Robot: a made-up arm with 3 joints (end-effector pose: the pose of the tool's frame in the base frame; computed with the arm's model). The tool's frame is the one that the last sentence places. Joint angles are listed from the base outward.
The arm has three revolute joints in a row. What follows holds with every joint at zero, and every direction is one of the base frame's. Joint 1 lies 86.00 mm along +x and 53.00 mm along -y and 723.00 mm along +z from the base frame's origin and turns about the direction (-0.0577, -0.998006, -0.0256). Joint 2 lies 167.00 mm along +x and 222.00 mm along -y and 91.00 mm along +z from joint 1 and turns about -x. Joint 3 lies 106.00 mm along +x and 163.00 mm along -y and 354.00 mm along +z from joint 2 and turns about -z. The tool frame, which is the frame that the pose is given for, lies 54.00 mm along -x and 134.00 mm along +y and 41.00 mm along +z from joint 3; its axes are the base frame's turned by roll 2.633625, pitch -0.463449 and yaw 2.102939 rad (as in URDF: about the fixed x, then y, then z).
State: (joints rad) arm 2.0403 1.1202 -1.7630
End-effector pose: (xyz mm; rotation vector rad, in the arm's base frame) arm -405.6 27.0 641.1 0.7144 1.8507 -0.6911
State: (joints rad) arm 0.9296 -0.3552 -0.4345
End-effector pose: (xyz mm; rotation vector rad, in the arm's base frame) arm -182.7 -446.6 1135.0 0.2396 2.3034 1.4539
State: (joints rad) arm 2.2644 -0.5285 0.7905
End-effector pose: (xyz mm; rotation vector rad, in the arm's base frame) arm -493.2 -436.8 712.3 -0.1644 0.8209 2.2260
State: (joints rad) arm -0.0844 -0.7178 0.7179
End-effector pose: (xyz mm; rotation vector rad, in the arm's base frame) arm 437.5 -555.8 1063.3 -2.0464 -1.0829 -1.2884
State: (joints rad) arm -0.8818 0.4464 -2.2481
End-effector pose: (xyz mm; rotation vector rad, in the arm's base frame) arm 655.6 -376.7 914.2 0.9537 -1.2098 -0.2036
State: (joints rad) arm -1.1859 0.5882 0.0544
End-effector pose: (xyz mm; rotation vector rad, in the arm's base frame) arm 573.2 -80.4 675.3 -1.2163 -1.8967 0.5004
